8 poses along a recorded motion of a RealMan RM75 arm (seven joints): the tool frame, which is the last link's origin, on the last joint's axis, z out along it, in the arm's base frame.
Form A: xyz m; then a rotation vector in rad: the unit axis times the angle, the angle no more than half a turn.
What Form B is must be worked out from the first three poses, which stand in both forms.
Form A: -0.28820 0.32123 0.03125 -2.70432 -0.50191 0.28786
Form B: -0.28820 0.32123 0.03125 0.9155 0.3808 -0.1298 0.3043 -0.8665 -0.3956
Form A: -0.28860 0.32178 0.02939 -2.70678 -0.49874 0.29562
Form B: -0.28860 0.32178 0.02939 0.9153 0.3792 -0.1359 0.3012 -0.8684 -0.3939
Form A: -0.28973 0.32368 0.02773 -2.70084 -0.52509 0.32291
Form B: -0.28973 0.32368 0.02773 0.9043 0.3993 -0.1508 0.3147 -0.8625 -0.3964
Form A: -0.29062 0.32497 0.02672 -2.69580 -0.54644 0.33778
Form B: -0.29062 0.32497 0.02672 0.8962 0.4147 -0.1577 0.3265 -0.8571 -0.3985
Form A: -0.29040 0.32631 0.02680 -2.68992 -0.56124 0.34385
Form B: -0.29040 0.32631 0.02680 0.8909 0.4254 -0.1592 0.3351 -0.8522 -0.4020
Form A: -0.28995 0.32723 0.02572 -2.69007 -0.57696 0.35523
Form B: -0.28995 0.32723 0.02572 0.8847 0.4359 -0.1653 0.3439 -0.8496 -0.3999
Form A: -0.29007 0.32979 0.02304 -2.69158 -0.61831 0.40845
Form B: -0.29007 0.32979 0.02304 0.8634 0.4643 -0.1977 0.3640 -0.8443 -0.3933
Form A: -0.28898 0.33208 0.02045 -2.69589 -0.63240 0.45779
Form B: -0.28898 0.33208 0.02045 0.8496 0.4744 -0.2306 0.3672 -0.8457 -0.3872
